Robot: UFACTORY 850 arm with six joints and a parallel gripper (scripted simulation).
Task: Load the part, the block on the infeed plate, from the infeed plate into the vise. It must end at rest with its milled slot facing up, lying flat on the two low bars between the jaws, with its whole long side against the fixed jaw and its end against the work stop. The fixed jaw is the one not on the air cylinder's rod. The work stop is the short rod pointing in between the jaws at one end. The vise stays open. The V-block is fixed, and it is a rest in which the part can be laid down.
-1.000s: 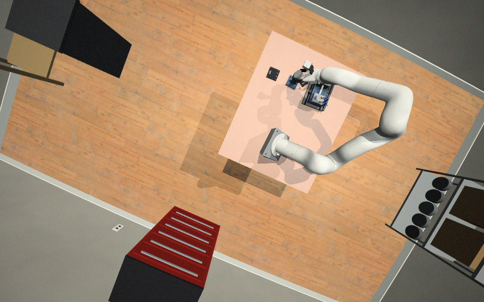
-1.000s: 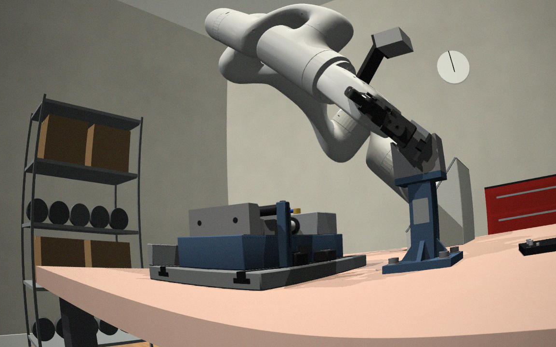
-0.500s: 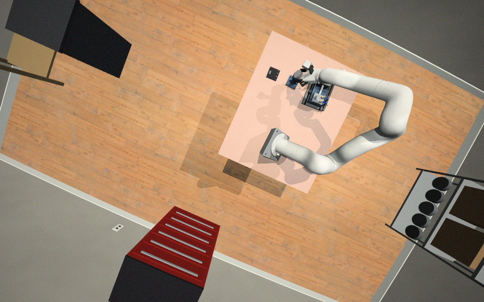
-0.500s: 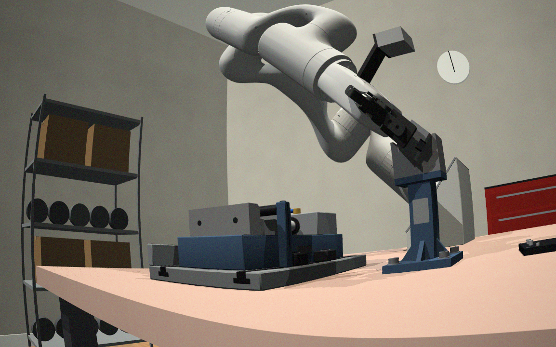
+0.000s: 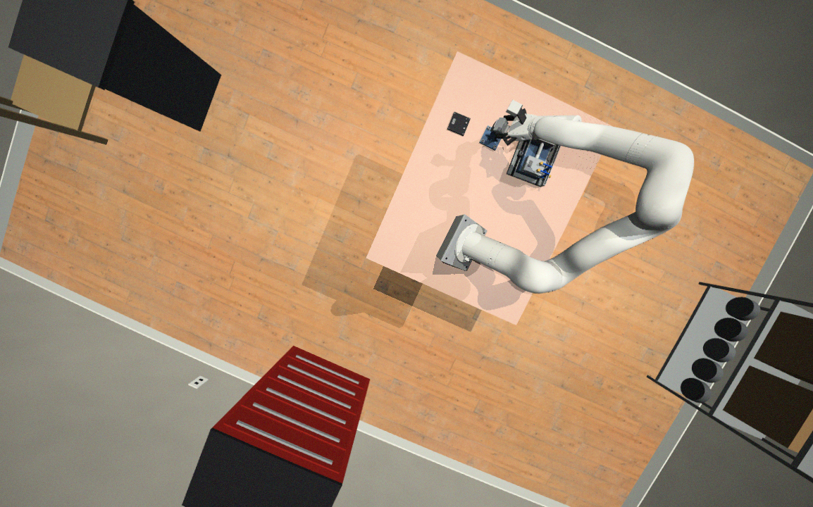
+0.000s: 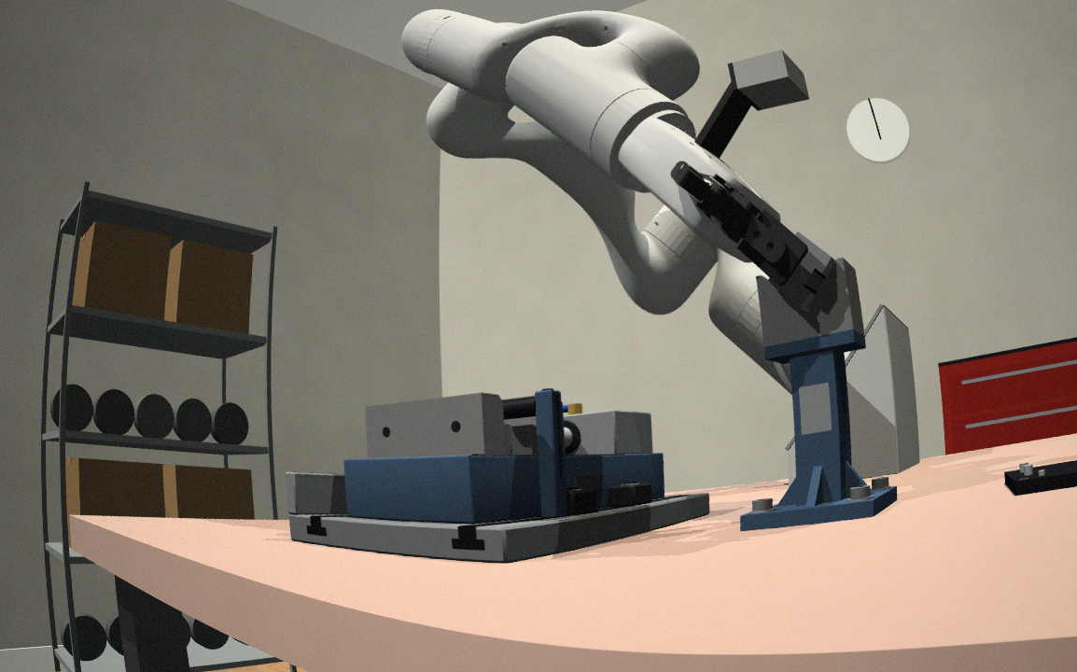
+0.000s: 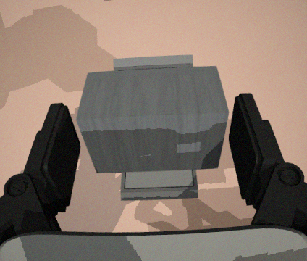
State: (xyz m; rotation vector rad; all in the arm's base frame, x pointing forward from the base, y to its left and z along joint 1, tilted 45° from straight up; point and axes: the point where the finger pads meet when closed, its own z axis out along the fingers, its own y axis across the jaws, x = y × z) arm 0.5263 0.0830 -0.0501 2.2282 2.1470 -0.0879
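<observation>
Now: hand 10 mm to the right of the part and 10 mm above it. From my hand the other things lie so: cylinder rod 10 mm ahead, 220 mm to the right, 90 mm below; moving jaw 60 mm ahead, 220 mm to the right, 90 mm below; work stop rod 100 mm ahead, 170 mm to the right, 70 mm below.
</observation>
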